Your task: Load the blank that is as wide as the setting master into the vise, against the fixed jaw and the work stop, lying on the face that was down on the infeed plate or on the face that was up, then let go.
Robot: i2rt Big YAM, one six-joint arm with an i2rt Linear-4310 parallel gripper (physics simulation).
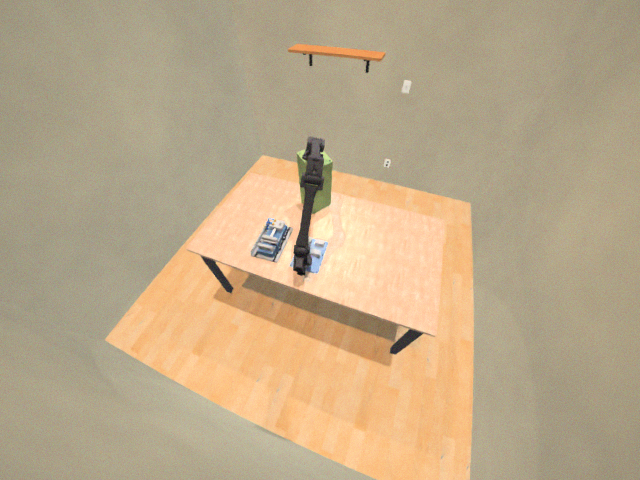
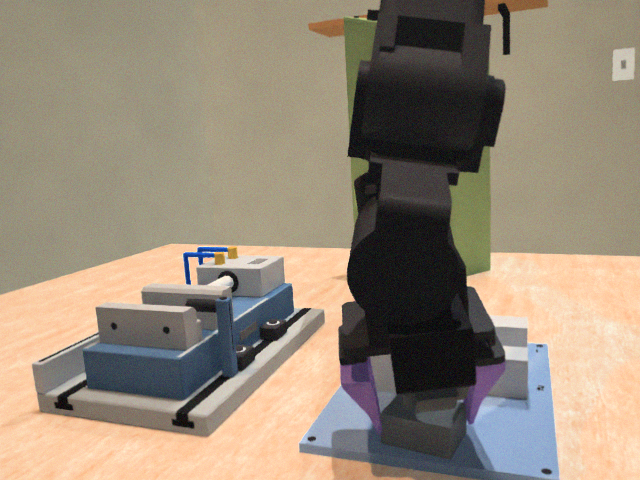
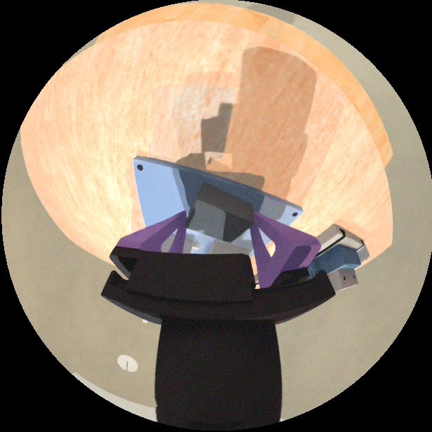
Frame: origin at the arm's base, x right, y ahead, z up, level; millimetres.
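Where they show: gripper, fingertip midpoint: (image 2: 424, 424).
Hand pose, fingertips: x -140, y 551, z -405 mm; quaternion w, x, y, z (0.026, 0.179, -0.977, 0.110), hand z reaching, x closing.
Note:
Each offset is from my fingertips to the top centre of the thing. "spot": to the spot under its first point. Level surfaces: height alone.
The dark grey block @[dx -1, dy +3, dz +16 mm] (image 2: 421, 432) (image 3: 212, 220) is at the near edge of the blue infeed plate @[dx +3, dy -93, dz -9 mm] (image 1: 318, 265) (image 2: 516, 439) (image 3: 154, 192). My gripper (image 1: 300, 272) (image 2: 424, 424) (image 3: 217, 215) points down, with a purple finger against each side of this block; it is shut on it. Light grey blocks stand farther back on the plate, one @[dx -41, dy -99, dz +27 mm] (image 2: 511, 373) in front of another @[dx -37, dy -186, dz +27 mm] (image 2: 510, 328), partly hidden by the gripper. The vise @[dx +278, dy -102, dz +82 mm] (image 1: 271, 240) (image 2: 139, 367) (image 3: 334, 260) stands left of the plate; its front jaw (image 2: 142, 325) (image 3: 346, 279) has two dark holes, and a blue post @[dx +201, dy -36, dz +80 mm] (image 2: 225, 338) stands beside it.
The vise sits on a grey slotted base @[spot: dx +260, dy +48, dz -5 mm] (image 2: 124, 412). Blue tubes @[spot: dx +345, dy -174, dz +72 mm] (image 2: 187, 268) rise at its back. A tall green block (image 1: 323, 188) (image 2: 478, 222) stands at the back of the wooden table @[dz -17 mm] (image 1: 382, 253). An orange shelf (image 1: 336, 52) is on the wall.

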